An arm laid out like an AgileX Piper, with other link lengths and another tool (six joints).
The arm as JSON. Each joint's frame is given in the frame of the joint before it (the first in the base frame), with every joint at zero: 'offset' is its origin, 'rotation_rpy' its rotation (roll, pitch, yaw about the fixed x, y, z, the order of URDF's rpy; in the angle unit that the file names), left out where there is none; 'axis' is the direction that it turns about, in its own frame. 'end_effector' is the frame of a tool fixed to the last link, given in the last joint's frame.
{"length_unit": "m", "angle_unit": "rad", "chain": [
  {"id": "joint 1", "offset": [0.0, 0.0, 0.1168], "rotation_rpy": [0.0, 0.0, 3.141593], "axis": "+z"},
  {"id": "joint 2", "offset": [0.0, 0.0, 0.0], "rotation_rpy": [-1.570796, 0.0, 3.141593], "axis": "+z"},
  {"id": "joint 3", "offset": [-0.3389, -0.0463, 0.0], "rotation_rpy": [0.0, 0.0, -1.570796], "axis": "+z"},
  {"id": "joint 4", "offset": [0.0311, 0.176, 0.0], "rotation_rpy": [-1.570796, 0.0, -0.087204], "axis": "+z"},
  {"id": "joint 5", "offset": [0.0, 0.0, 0.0], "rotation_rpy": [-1.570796, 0.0, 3.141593], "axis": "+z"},
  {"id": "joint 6", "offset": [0.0, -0.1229, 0.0], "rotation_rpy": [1.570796, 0.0, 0.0], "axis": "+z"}
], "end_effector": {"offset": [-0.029, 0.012, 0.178], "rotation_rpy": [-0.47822, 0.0, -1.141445]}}
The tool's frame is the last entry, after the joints.
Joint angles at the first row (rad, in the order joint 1, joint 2, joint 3, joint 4, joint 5, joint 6):
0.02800 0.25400 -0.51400 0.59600 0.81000 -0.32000
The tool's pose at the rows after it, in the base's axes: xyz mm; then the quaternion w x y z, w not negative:
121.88, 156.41, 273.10, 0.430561, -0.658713, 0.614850, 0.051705
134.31, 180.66, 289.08, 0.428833, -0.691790, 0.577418, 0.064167
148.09, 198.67, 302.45, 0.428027, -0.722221, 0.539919, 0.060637
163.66, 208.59, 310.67, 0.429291, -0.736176, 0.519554, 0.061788
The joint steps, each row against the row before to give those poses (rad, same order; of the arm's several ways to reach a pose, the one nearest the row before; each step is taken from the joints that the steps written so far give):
-0.00001 0.13201 0.00000 0.17901 -0.05600 -0.23302
-0.00003 0.12400 -0.00002 0.19101 -0.01296 -0.25500
-0.00001 0.11299 0.00000 0.16698 -0.00199 -0.25898
0.00115 0.09498 0.00003 0.12397 -0.00114 -0.18094

